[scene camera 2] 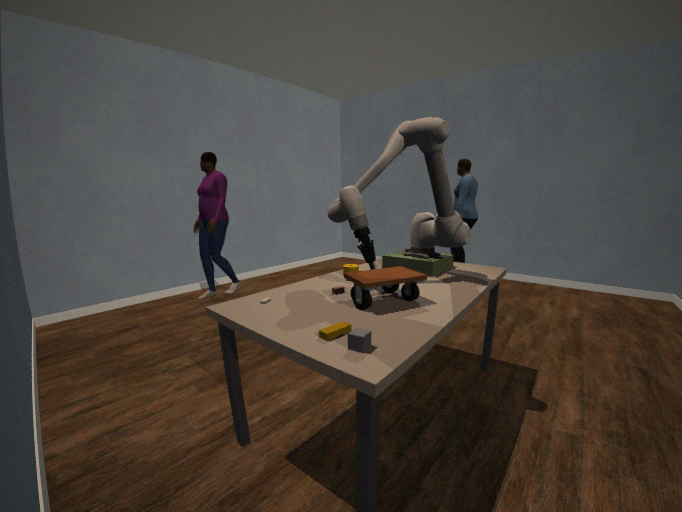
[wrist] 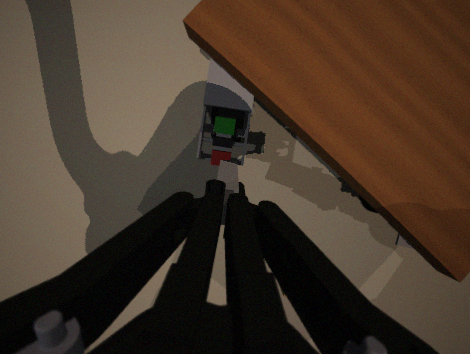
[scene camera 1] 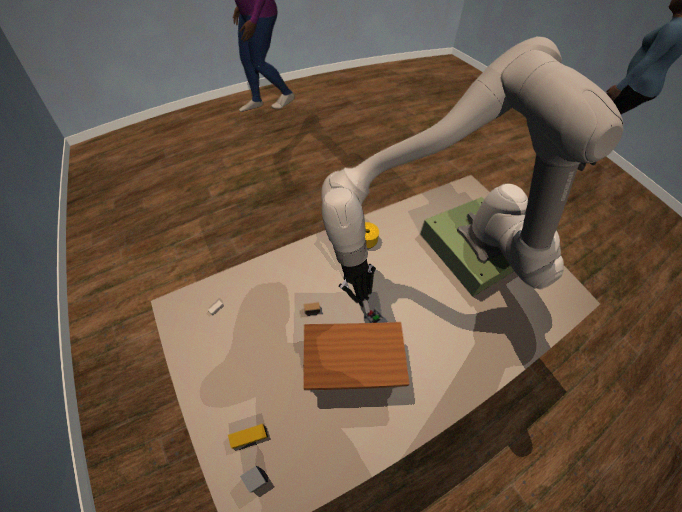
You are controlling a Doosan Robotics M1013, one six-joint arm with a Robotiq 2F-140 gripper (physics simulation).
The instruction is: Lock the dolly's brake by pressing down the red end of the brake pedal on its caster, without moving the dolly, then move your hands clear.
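Frame: origin at the arm's base, x left, y back, z up, level; millimetres.
Seen in the pictures: gripper, between the fingertips: (wrist: pixel 227 174) (scene camera 1: pixel 365 311); arm's base, origin of its link: (scene camera 2: pixel 422 255) (scene camera 1: pixel 485 240).
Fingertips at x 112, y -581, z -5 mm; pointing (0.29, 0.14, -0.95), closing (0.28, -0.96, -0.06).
Note:
Offsets run from my fingertips to a thing's top centre. "*": to the spot under its first point. Level surfaces: height alone.
The dolly (scene camera 1: pixel 355 355) (scene camera 2: pixel 385 276) (wrist: pixel 350 100) has a wooden deck and black wheels and stands on the table. A grey caster bracket sticks out past its back edge. The pedal's red end @(* dz +2, dx +11, dy +13 mm) (scene camera 1: pixel 370 312) (wrist: pixel 220 157) is at the bracket's outer end, and its green end @(* dz +14, dx +40, dy +20 mm) (scene camera 1: pixel 376 317) (wrist: pixel 224 125) is nearer the deck. My gripper (scene camera 1: pixel 365 309) (scene camera 2: pixel 373 266) (wrist: pixel 227 174) is shut and empty, pointing down beside the deck. In the wrist view its pale fingertips overlap the red end's lower edge. Contact and the pedal's tilt cannot be told.
On the table @(dz -80 mm) (scene camera 1: pixel 181 330) (scene camera 2: pixel 247 314) are a brown block @(dz -54, dx -105, dy -151 mm) (scene camera 1: pixel 311 306) (scene camera 2: pixel 337 289), a yellow ring @(dz -28, dx -336, dy +159 mm) (scene camera 1: pixel 374 238), a white piece @(dz -69, dx -224, dy -480 mm) (scene camera 1: pixel 215 306), a yellow bar @(dz -55, dx +244, dy -475 mm) (scene camera 1: pixel 247 436) and a grey cube @(dz -28, dx +369, dy -488 mm) (scene camera 1: pixel 254 479). The arm stands on a green base (scene camera 1: pixel 448 248). Two people stand beyond the table.

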